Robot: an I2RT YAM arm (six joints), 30 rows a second.
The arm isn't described. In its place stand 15 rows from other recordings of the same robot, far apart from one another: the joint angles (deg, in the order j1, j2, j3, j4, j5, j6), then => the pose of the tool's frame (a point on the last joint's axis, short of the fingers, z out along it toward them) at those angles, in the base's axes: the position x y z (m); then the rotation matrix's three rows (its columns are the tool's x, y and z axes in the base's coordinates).
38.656, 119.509, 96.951, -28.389, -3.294, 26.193 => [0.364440 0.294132 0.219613], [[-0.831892 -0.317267 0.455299], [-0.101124 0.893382 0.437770], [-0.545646 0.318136 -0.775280]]
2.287, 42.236, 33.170, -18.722, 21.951, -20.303 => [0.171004 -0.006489 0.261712], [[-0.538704 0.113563 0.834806], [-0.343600 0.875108 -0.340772], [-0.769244 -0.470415 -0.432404]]
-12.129, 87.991, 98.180, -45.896, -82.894, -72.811 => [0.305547 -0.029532 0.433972], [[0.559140 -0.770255 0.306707], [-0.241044 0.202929 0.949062], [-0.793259 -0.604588 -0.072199]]
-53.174, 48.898, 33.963, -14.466, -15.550, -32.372 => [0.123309 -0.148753 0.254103], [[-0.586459 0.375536 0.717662], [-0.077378 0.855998 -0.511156], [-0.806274 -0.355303 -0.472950]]
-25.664, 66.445, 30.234, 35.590, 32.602, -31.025 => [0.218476 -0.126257 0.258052], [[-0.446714 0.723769 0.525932], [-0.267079 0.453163 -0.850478], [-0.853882 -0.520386 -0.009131]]
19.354, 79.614, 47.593, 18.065, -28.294, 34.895 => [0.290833 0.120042 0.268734], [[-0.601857 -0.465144 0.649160], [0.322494 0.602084 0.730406], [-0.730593 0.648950 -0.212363]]
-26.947, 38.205, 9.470, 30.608, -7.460, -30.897 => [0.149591 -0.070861 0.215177], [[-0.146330 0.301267 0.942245], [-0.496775 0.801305 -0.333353], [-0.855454 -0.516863 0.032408]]
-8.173, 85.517, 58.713, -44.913, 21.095, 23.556 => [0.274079 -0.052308 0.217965], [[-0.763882 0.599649 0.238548], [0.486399 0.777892 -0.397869], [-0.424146 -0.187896 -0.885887]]
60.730, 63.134, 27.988, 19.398, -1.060, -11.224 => [0.117280 0.210596 0.227287], [[0.041300 -0.889862 0.454356], [-0.324354 0.418174 0.848484], [-0.945034 -0.182414 -0.271360]]
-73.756, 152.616, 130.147, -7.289, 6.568, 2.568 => [0.163562 -0.575931 0.142456], [[-0.094722 0.986790 0.131431], [0.484224 0.161024 -0.859999], [-0.869801 -0.017819 -0.493080]]
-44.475, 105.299, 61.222, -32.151, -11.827, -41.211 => [0.242952 -0.228314 0.135108], [[-0.950209 0.033072 0.309855], [0.029243 0.999428 -0.016994], [-0.310240 -0.007087 -0.950632]]
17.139, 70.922, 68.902, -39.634, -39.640, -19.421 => [0.238365 0.097276 0.346925], [[-0.372065 -0.854782 0.361821], [-0.382691 0.496399 0.779189], [-0.845644 0.151443 -0.511811]]
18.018, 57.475, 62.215, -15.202, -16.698, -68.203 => [0.209432 0.078878 0.396506], [[0.460456 -0.370116 0.806842], [-0.785445 0.253616 0.564584], [-0.413590 -0.893696 -0.173926]]
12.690, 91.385, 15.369, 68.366, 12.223, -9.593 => [0.247140 0.047925 0.139702], [[-0.126389 -0.031492 0.991481], [-0.195408 0.980702 0.006240], [-0.972544 -0.192955 -0.130104]]
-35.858, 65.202, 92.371, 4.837, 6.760, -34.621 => [0.153619 -0.116200 0.576366], [[-0.022962 0.789327 0.613543], [-0.679537 0.437815 -0.588684], [-0.733282 -0.430443 0.526323]]
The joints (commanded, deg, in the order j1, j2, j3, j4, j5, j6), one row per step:
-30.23 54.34 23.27 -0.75 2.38 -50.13
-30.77 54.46 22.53 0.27 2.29 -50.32
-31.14 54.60 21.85 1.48 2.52 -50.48
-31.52 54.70 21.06 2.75 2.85 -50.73
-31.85 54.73 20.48 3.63 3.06 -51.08
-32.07 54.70 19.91 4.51 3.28 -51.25
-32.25 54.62 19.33 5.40 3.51 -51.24
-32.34 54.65 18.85 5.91 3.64 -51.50
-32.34 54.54 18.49 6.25 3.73 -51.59
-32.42 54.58 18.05 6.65 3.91 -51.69
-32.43 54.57 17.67 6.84 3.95 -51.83
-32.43 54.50 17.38 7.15 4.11 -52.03
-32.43 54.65 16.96 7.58 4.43 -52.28
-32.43 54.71 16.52 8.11 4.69 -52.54
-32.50 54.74 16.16 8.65 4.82 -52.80
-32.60 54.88 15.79 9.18 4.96 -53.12
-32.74 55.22 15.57 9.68 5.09 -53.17
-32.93 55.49 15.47 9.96 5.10 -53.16
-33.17 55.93 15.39 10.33 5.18 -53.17
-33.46 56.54 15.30 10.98 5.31 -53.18
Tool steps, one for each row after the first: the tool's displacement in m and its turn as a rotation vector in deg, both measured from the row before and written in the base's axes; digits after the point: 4 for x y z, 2 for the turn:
-0.0014 -0.0013 -0.0030 -0.18 -0.07 -0.36
-0.0010 -0.0011 -0.0024 -0.42 -0.20 -0.48
-0.0013 -0.0010 -0.0028 -0.52 -0.11 -0.53
-0.0012 -0.0008 -0.0020 -0.48 0.00 -0.33
-0.0010 -0.0004 -0.0017 -0.39 -0.14 -0.32
-0.0010 -0.0003 -0.0016 -0.30 -0.27 -0.38
-0.0008 0.0001 -0.0020 -0.24 0.17 -0.07
-0.0007 0.0004 -0.0012 -0.15 -0.01 -0.03
-0.0008 0.0001 -0.0020 -0.10 0.17 -0.19
-0.0007 0.0004 -0.0018 -0.02 0.24 0.03
-0.0005 0.0002 -0.0009 -0.25 0.07 -0.04
-0.0006 0.0001 -0.0021 -0.23 0.34 -0.15
-0.0006 0.0002 -0.0018 -0.30 0.18 -0.09
-0.0006 0.0000 -0.0012 -0.31 0.05 -0.05
-0.0006 -0.0001 -0.0016 -0.29 0.19 -0.06
-0.0002 -0.0005 -0.0014 -0.06 0.11 -0.23
-0.0002 -0.0007 -0.0009 0.05 0.07 -0.20
-0.0001 -0.0010 -0.0012 0.04 0.15 -0.30
0.0001 -0.0014 -0.0013 -0.03 0.08 -0.40

